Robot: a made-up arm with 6 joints. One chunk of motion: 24 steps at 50 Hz.
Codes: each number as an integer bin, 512 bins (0 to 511) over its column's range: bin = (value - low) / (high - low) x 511, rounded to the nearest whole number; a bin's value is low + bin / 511 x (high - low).
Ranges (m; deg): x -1.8..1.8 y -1.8..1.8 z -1.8..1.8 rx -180..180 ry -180..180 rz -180..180
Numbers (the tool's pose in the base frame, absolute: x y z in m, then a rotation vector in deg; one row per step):
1: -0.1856 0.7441 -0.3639 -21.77 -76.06 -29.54
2: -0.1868 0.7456 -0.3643 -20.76 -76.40 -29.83
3: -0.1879 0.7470 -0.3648 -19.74 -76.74 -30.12
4: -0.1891 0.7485 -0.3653 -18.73 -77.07 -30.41
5: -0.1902 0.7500 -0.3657 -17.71 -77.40 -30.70
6: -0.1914 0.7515 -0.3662 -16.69 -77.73 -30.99
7: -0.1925 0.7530 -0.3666 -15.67 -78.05 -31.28
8: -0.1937 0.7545 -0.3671 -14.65 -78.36 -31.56
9: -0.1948 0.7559 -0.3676 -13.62 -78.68 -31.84
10: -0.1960 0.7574 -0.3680 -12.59 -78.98 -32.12
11: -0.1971 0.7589 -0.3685 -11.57 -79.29 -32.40
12: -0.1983 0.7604 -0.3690 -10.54 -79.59 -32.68
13: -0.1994 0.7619 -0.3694 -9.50 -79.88 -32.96
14: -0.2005 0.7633 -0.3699 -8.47 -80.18 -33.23
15: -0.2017 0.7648 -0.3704 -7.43 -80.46 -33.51
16: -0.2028 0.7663 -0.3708 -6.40 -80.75 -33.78
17: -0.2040 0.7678 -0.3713 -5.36 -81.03 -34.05
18: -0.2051 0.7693 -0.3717 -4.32 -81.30 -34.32
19: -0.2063 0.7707 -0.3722 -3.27 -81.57 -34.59
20: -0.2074 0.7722 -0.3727 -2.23 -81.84 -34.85
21: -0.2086 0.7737 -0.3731 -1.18 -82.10 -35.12
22: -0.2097 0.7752 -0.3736 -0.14 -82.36 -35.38
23: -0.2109 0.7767 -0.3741 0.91 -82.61 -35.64
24: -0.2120 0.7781 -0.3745 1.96 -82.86 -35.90
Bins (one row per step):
1: 229 361 204 225 148 214
2: 229 361 204 226 147 213
3: 229 362 204 227 147 213
4: 229 362 204 229 146 212
5: 229 362 204 230 146 212
6: 228 362 204 232 145 212
7: 228 362 203 233 145 211
8: 228 363 203 235 144 211
9: 228 363 203 236 144 210
10: 228 363 203 238 143 210
11: 228 363 203 239 143 210
12: 227 363 203 241 143 209
13: 227 364 203 242 142 209
14: 227 364 203 243 142 208
15: 227 364 203 245 141 208
16: 227 364 203 246 141 208
17: 227 364 203 248 140 207
18: 226 365 203 249 140 207
19: 226 365 203 251 140 206
20: 226 365 203 252 139 206
21: 226 365 203 254 139 206
22: 226 366 202 255 139 205
23: 226 366 202 257 138 205
24: 225 366 202 258 138 205

